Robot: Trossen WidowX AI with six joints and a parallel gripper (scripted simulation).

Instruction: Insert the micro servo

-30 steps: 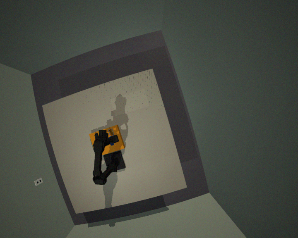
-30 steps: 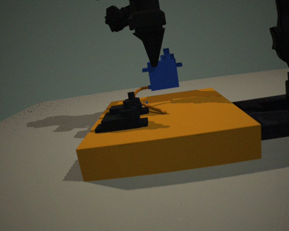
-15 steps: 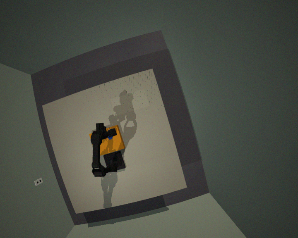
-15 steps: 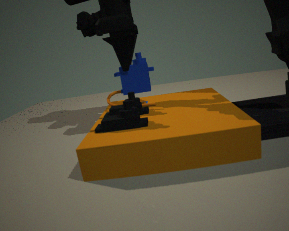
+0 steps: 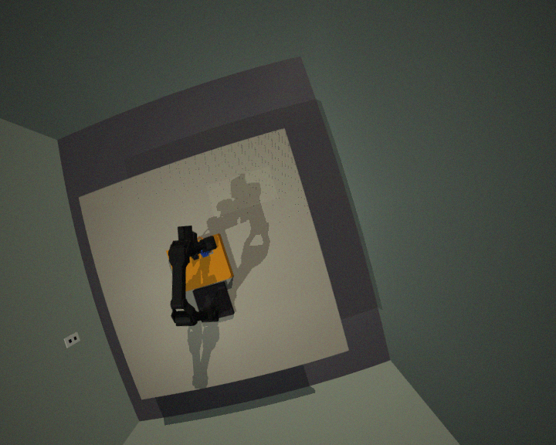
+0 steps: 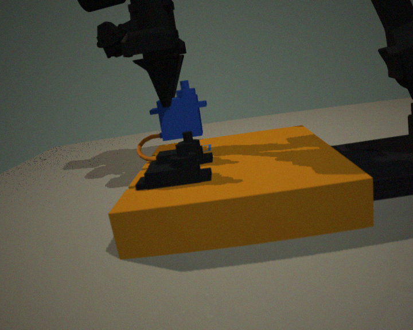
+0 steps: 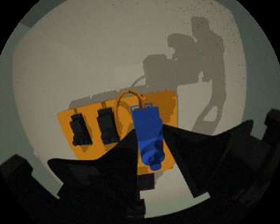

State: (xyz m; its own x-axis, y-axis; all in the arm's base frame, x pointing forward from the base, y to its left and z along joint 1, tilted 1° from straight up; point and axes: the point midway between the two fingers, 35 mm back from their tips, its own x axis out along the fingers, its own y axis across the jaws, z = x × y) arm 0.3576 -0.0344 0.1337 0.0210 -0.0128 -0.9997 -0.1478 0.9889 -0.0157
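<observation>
Right now the orange deck is 13 cm behind my gripper tip, 9 cm below it and 6 cm to the left of it.
</observation>
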